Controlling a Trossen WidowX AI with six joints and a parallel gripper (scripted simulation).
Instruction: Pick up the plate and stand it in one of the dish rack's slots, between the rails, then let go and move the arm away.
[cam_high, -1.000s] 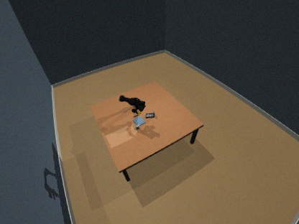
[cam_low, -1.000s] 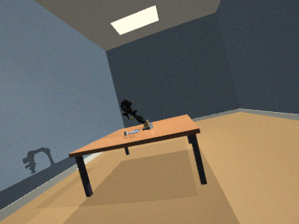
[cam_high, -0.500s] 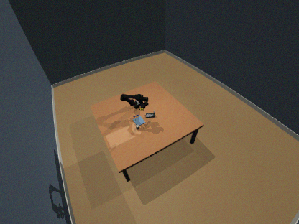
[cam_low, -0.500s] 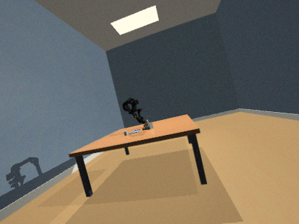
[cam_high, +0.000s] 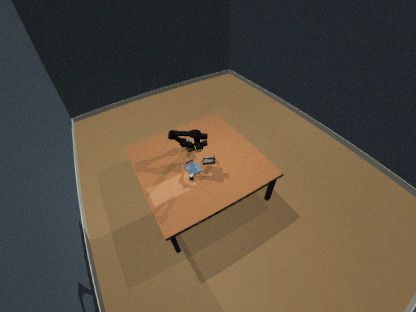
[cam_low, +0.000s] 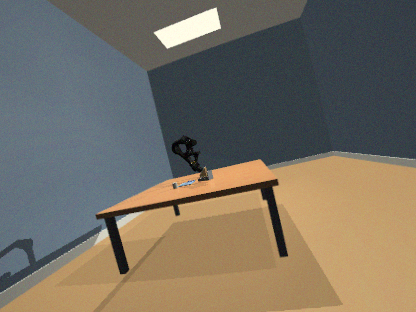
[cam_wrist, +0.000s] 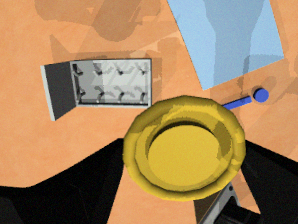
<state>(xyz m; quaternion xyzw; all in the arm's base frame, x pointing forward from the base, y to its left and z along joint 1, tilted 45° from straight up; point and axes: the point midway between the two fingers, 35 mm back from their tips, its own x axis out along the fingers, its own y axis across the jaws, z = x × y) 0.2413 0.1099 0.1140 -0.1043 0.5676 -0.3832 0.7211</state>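
The dish rack is 5 cm ahead of my gripper tip, 8 cm to the left of it and 15 cm below it. Also, from my gripper tip: blue spoon: 7 cm behind, 10 cm to the right, 17 cm below; then yellow plate: 1 cm above.
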